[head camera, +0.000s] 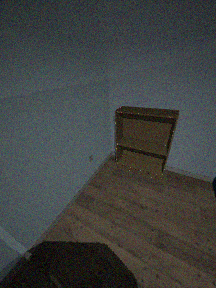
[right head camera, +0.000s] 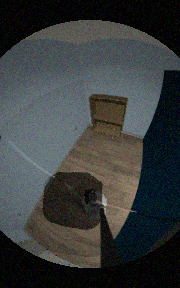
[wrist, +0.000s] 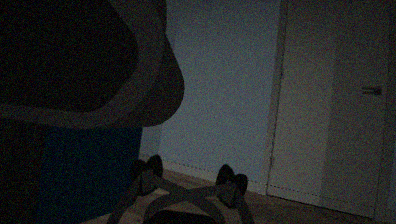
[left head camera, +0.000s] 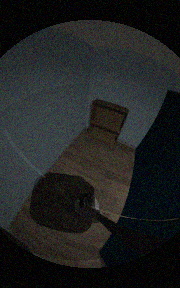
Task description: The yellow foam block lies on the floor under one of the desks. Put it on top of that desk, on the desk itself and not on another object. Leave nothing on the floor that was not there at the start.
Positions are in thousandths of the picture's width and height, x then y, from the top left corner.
Scene:
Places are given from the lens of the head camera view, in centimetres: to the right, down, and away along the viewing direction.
low wooden shelf unit (head camera: 711, 436): 69, -28, 179

